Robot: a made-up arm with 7 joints. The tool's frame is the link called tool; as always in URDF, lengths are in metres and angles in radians. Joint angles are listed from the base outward.
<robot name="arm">
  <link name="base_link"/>
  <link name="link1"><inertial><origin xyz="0.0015 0.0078 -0.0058"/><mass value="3.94"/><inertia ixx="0.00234" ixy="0" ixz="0" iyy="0.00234" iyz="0" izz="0.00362"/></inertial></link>
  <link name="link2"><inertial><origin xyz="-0.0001 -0.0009 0.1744"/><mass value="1.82"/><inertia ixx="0.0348" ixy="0" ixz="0" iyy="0.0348" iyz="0" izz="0.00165"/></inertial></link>
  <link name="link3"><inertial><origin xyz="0.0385 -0.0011 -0.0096"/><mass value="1.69"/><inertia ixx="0.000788" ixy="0" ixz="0" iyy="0.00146" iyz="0" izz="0.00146"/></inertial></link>
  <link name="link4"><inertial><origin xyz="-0.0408 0.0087 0.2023"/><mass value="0.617"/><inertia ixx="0.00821" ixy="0" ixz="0.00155" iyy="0.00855" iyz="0" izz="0.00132"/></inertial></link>
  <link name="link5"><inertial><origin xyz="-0.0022 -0.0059 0.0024"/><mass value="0.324"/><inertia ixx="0.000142" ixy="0" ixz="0" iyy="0.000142" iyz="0" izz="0.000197"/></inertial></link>
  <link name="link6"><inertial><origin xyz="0.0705 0.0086 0.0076"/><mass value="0.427"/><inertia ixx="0.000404" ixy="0" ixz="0" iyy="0.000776" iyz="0" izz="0.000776"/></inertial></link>
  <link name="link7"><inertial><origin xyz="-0.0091 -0.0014 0.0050"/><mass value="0.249"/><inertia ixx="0.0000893" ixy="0" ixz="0" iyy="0.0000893" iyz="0" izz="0.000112"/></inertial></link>
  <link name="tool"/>
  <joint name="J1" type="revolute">
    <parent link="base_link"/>
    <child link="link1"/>
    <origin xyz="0 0 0.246" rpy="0 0 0"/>
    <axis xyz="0 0 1"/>
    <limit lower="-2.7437" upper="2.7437"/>
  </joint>
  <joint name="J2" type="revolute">
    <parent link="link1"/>
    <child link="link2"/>
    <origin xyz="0 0 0" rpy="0 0 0"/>
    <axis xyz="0 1 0"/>
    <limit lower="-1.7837" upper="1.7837"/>
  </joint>
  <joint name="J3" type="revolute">
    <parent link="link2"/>
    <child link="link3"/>
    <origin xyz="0 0 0.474" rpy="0 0 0"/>
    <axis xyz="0 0 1"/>
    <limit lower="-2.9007" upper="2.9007"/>
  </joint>
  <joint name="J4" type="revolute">
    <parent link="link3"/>
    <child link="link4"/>
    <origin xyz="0.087 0 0" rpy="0 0 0"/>
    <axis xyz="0 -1 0"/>
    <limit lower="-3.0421" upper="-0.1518"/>
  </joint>
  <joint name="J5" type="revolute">
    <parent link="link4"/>
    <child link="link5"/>
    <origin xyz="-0.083 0 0.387" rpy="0 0 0"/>
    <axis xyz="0 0 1"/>
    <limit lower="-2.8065" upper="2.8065"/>
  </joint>
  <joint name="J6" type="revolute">
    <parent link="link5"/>
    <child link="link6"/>
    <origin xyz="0 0 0" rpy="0 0 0"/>
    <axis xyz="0 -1 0"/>
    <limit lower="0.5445" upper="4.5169"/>
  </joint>
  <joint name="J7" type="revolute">
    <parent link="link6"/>
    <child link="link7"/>
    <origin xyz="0.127 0 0" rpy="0 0 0"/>
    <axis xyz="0 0 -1"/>
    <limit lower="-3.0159" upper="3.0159"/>
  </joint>
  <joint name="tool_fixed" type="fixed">
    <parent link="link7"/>
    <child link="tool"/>
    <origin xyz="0 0 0" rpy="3.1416 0 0"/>
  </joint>
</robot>
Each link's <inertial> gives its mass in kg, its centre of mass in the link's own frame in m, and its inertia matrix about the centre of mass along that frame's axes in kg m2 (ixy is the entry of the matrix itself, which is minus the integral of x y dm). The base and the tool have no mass. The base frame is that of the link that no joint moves.
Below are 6 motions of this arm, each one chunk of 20 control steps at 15 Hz.
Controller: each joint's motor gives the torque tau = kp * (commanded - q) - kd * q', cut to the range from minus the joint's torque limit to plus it. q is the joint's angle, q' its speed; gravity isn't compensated. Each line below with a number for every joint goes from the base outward.
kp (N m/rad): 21 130 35 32 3 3.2 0.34
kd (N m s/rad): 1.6 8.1 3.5 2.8 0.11 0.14 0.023
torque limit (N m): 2.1 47 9.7 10 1.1 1.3 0.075
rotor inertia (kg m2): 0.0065 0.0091 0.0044 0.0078 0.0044 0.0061 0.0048
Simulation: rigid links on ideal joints. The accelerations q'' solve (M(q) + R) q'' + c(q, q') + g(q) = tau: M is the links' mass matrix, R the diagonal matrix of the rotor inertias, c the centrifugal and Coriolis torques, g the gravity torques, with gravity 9.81 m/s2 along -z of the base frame. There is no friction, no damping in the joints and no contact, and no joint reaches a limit. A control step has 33 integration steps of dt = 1/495 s. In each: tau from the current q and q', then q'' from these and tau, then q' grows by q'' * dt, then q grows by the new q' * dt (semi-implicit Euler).
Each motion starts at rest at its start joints. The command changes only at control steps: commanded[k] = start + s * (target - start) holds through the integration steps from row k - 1 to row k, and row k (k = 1, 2, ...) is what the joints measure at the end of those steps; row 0 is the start. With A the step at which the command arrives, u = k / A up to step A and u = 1 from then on. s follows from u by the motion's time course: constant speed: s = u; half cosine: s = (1 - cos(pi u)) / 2; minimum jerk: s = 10 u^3 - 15 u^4 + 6 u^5; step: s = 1 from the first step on.
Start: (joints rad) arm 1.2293 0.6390 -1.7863 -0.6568 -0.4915 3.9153 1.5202
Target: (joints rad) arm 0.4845 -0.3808 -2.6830 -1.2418 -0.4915 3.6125 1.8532
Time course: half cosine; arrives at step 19
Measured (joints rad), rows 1 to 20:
1: 1.2271 0.6569 -1.7839 -0.6666 -0.5009 3.9675 1.5234
2: 1.2210 0.6900 -1.7688 -0.6820 -0.5538 4.0226 1.5348
3: 1.2155 0.7153 -1.7537 -0.7004 -0.6137 4.0006 1.5560
4: 1.2128 0.7164 -1.7501 -0.7212 -0.6484 3.9272 1.5857
5: 1.2121 0.6858 -1.7659 -0.7442 -0.6631 3.8644 1.6204
6: 1.2149 0.6225 -1.8048 -0.7743 -0.6623 3.8391 1.6547
7: 1.2215 0.5307 -1.8666 -0.8105 -0.6431 3.8382 1.6833
8: 1.2275 0.4190 -1.9476 -0.8498 -0.6061 3.8393 1.7036
9: 1.2131 0.2989 -2.0388 -0.8914 -0.5621 3.8318 1.7172
10: 1.1145 0.1866 -2.1170 -0.9457 -0.5408 3.8068 1.7288
11: 0.9390 0.0844 -2.1832 -1.0443 -0.6107 3.7374 1.7399
12: 0.8351 -0.0388 -2.2745 -1.1401 -0.6902 3.6614 1.7424
13: 0.7607 -0.1676 -2.3765 -1.2104 -0.6655 3.6245 1.7380
14: 0.6891 -0.2854 -2.4769 -1.2696 -0.5863 3.6113 1.7324
15: 0.6153 -0.3845 -2.5675 -1.3229 -0.5293 3.6022 1.7295
16: 0.5409 -0.4612 -2.6432 -1.3693 -0.5151 3.5935 1.7305
17: 0.4696 -0.5145 -2.7019 -1.4055 -0.5228 3.5894 1.7348
18: 0.4023 -0.5451 -2.7408 -1.4290 -0.5311 3.5918 1.7412
19: 0.3377 -0.5550 -2.7599 -1.4394 -0.5371 3.5991 1.7490
20: 0.2771 -0.5481 -2.7651 -1.4366 -0.5393 3.6116 1.7574

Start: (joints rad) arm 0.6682 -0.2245 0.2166 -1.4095 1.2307 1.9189 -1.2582
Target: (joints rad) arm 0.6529 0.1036 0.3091 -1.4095 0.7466 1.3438 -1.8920
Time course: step
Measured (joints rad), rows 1 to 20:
1: 0.6519 -0.1459 0.2466 -1.3538 0.9027 1.7798 -1.2719
2: 0.6594 -0.0103 0.2792 -1.3313 0.6190 1.5002 -1.3399
3: 0.6696 0.1166 0.2979 -1.4175 0.6875 1.2933 -1.4857
4: 0.6754 0.2201 0.2986 -1.5454 0.7389 1.1836 -1.7070
5: 0.6769 0.2844 0.2903 -1.6602 0.6871 1.1575 -1.9368
6: 0.6696 0.2992 0.2816 -1.7576 0.6557 1.1748 -2.1188
7: 0.6550 0.2785 0.2767 -1.8123 0.6639 1.1750 -2.2381
8: 0.6404 0.2467 0.2751 -1.7929 0.6678 1.1512 -2.2865
9: 0.6314 0.2194 0.2768 -1.7067 0.6734 1.1604 -2.2613
10: 0.6284 0.1937 0.2807 -1.6218 0.7076 1.2438 -2.1673
11: 0.6285 0.1712 0.2847 -1.5639 0.7349 1.3145 -2.0294
12: 0.6300 0.1556 0.2883 -1.5349 0.7388 1.3218 -1.8925
13: 0.6343 0.1500 0.2919 -1.5295 0.7315 1.2864 -1.7905
14: 0.6422 0.1547 0.2956 -1.5396 0.7231 1.2464 -1.7410
15: 0.6521 0.1663 0.2991 -1.5575 0.7156 1.2206 -1.7444
16: 0.6615 0.1800 0.3017 -1.5766 0.7099 1.2086 -1.7874
17: 0.6684 0.1913 0.3031 -1.5924 0.7064 1.2036 -1.8492
18: 0.6717 0.1977 0.3033 -1.6023 0.7047 1.2019 -1.9088
19: 0.6714 0.1990 0.3028 -1.6057 0.7046 1.2033 -1.9507
20: 0.6684 0.1965 0.3018 -1.6036 0.7059 1.2083 -1.9679

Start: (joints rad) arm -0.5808 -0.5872 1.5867 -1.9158 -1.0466 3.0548 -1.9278
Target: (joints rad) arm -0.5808 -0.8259 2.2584 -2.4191 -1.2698 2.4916 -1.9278
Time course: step
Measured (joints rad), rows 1 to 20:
1: -0.5973 -0.6684 1.6354 -2.0451 -0.8834 2.9186 -1.9170
2: -0.6722 -0.7967 1.9055 -2.2158 -0.6943 2.5216 -1.8917
3: -0.7470 -0.9369 2.1970 -2.3124 -1.0490 2.2403 -1.9014
4: -0.7936 -1.0319 2.4399 -2.3996 -1.4554 2.2959 -1.9725
5: -0.7979 -1.0585 2.5941 -2.4749 -1.4841 2.4307 -2.0735
6: -0.7258 -1.0341 2.5724 -2.5018 -1.4188 2.5127 -2.1672
7: -0.6158 -0.9863 2.4631 -2.4802 -1.3342 2.4571 -2.2285
8: -0.5292 -0.9426 2.3889 -2.4394 -1.2326 2.3761 -2.2355
9: -0.4745 -0.9193 2.3524 -2.4080 -1.1884 2.3945 -2.1787
10: -0.4462 -0.9151 2.3452 -2.3973 -1.2121 2.4622 -2.0762
11: -0.4353 -0.9227 2.3547 -2.4049 -1.2623 2.4960 -1.9714
12: -0.4365 -0.9346 2.3677 -2.4219 -1.3024 2.4786 -1.8978
13: -0.4495 -0.9446 2.3767 -2.4382 -1.3186 2.4452 -1.8698
14: -0.4753 -0.9494 2.3798 -2.4470 -1.3159 2.4290 -1.8834
15: -0.5099 -0.9491 2.3761 -2.4475 -1.3040 2.4307 -1.9233
16: -0.5474 -0.9460 2.3681 -2.4430 -1.2896 2.4343 -1.9704
17: -0.5827 -0.9425 2.3584 -2.4379 -1.2779 2.4313 -2.0086
18: -0.6123 -0.9402 2.3494 -2.4353 -1.2725 2.4232 -2.0292
19: -0.6341 -0.9394 2.3428 -2.4360 -1.2740 2.4149 -2.0310
20: -0.6468 -0.9397 2.3393 -2.4390 -1.2797 2.4102 -2.0188

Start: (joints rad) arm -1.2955 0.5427 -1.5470 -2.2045 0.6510 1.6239 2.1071
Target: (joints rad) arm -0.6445 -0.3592 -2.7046 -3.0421 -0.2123 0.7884 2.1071
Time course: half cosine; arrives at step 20
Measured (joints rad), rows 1 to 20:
1: -1.3042 0.5604 -1.5322 -2.2318 0.6467 1.6103 2.1087
2: -1.3118 0.5838 -1.5046 -2.2852 0.6272 1.5280 2.1167
3: -1.3002 0.5867 -1.4863 -2.3435 0.5943 1.4140 2.1328
4: -1.2621 0.5626 -1.4955 -2.3971 0.5591 1.3349 2.1531
5: -1.2012 0.5154 -1.5372 -2.4401 0.5208 1.3087 2.1706
6: -1.1297 0.4525 -1.6033 -2.4735 0.4753 1.3093 2.1790
7: -1.0621 0.3808 -1.6842 -2.5057 0.4226 1.3043 2.1755
8: -1.0107 0.3044 -1.7736 -2.5456 0.3634 1.2783 2.1629
9: -0.9813 0.2242 -1.8718 -2.5967 0.2981 1.2350 2.1477
10: -0.9674 0.1395 -1.9820 -2.6564 0.2242 1.1888 2.1375
11: -0.9583 0.0514 -2.1006 -2.7181 0.1428 1.1473 2.1370
12: -0.9429 -0.0366 -2.2186 -2.7774 0.0612 1.1078 2.1461
13: -0.9143 -0.1196 -2.3261 -2.8327 -0.0114 1.0658 2.1614
14: -0.8715 -0.1939 -2.4179 -2.8832 -0.0701 1.0228 2.1776
15: -0.8191 -0.2580 -2.4939 -2.9273 -0.1157 0.9848 2.1895
16: -0.7652 -0.3119 -2.5569 -2.9630 -0.1528 0.9560 2.1936
17: -0.7176 -0.3559 -2.6094 -2.9897 -0.1854 0.9362 2.1894
18: -0.6808 -0.3899 -2.6517 -3.0081 -0.2130 0.9232 2.1792
19: -0.6566 -0.4134 -2.6832 -3.0192 -0.2321 0.9153 2.1665
20: -0.6445 -0.4256 -2.7026 -3.0239 -0.2398 0.9125 2.1548

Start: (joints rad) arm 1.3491 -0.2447 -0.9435 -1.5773 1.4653 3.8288 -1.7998
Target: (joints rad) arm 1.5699 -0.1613 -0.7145 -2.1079 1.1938 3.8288 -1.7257
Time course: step
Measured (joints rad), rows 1 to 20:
1: 1.2421 -0.2415 -0.8563 -1.7835 1.2083 3.8226 -1.7896
2: 1.1929 -0.2046 -0.8249 -2.0351 1.1527 3.8264 -1.7738
3: 1.2448 -0.1609 -0.8200 -2.1995 1.3676 3.7506 -1.7456
4: 1.3701 -0.1377 -0.8126 -2.2798 1.5126 3.6367 -1.7075
5: 1.4981 -0.1299 -0.7762 -2.2988 1.4820 3.5871 -1.6711
6: 1.5928 -0.1255 -0.7320 -2.2818 1.3564 3.6317 -1.6449
7: 1.6593 -0.1240 -0.7019 -2.2553 1.2517 3.7227 -1.6344
8: 1.7018 -0.1267 -0.6850 -2.2381 1.2304 3.8023 -1.6389
9: 1.7134 -0.1306 -0.6765 -2.2354 1.2660 3.8406 -1.6516
10: 1.6878 -0.1326 -0.6745 -2.2410 1.3013 3.8373 -1.6650
11: 1.6451 -0.1340 -0.6879 -2.2467 1.3170 3.8054 -1.6758
12: 1.6016 -0.1374 -0.7092 -2.2492 1.3245 3.7627 -1.6843
13: 1.5655 -0.1430 -0.7303 -2.2493 1.3323 3.7335 -1.6912
14: 1.5410 -0.1491 -0.7464 -2.2487 1.3400 3.7279 -1.6968
15: 1.5292 -0.1537 -0.7556 -2.2484 1.3436 3.7385 -1.7005
16: 1.5287 -0.1556 -0.7582 -2.2481 1.3415 3.7517 -1.7018
17: 1.5364 -0.1547 -0.7554 -2.2479 1.3359 3.7595 -1.7004
18: 1.5487 -0.1519 -0.7492 -2.2478 1.3300 3.7618 -1.6967
19: 1.5619 -0.1483 -0.7416 -2.2480 1.3260 3.7621 -1.6915
20: 1.5732 -0.1451 -0.7345 -2.2485 1.3240 3.7633 -1.6859

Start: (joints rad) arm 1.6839 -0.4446 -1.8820 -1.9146 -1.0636 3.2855 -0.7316
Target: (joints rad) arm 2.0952 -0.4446 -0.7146 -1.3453 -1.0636 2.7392 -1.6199
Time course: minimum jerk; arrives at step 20
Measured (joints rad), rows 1 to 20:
1: 1.6918 -0.4627 -1.8920 -1.9444 -1.0852 3.2842 -0.7299
2: 1.7051 -0.4965 -1.9177 -1.9950 -1.1467 3.2505 -0.7203
3: 1.7108 -0.5261 -1.9411 -2.0341 -1.1992 3.1850 -0.7035
4: 1.7063 -0.5431 -1.9475 -2.0481 -1.2129 3.1216 -0.6887
5: 1.6953 -0.5483 -1.9304 -2.0356 -1.1919 3.0826 -0.6877
6: 1.6841 -0.5464 -1.8898 -2.0018 -1.1550 3.0662 -0.7104
7: 1.6783 -0.5421 -1.8280 -1.9548 -1.1215 3.0554 -0.7615
8: 1.6808 -0.5378 -1.7477 -1.9024 -1.1040 3.0329 -0.8388
9: 1.6947 -0.5339 -1.6541 -1.8489 -1.1049 2.9943 -0.9355
10: 1.7256 -0.5303 -1.5525 -1.7953 -1.1146 2.9449 -1.0424
11: 1.7792 -0.5268 -1.4470 -1.7415 -1.1227 2.8915 -1.1504
12: 1.8566 -0.5228 -1.3390 -1.6900 -1.1259 2.8359 -1.2532
13: 1.9453 -0.5146 -1.2285 -1.6453 -1.1348 2.7792 -1.3466
14: 2.0323 -0.5002 -1.1185 -1.6087 -1.1586 2.7329 -1.4292
15: 2.1071 -0.4811 -1.0123 -1.5793 -1.1942 2.7094 -1.5005
16: 2.1704 -0.4624 -0.9164 -1.5545 -1.2291 2.7138 -1.5605
17: 2.2255 -0.4486 -0.8368 -1.5337 -1.2517 2.7367 -1.6082
18: 2.2702 -0.4415 -0.7776 -1.5172 -1.2607 2.7643 -1.6419
19: 2.2969 -0.4401 -0.7397 -1.5049 -1.2601 2.7873 -1.6599
20: 2.2955 -0.4424 -0.7208 -1.4965 -1.2539 2.8010 -1.6625

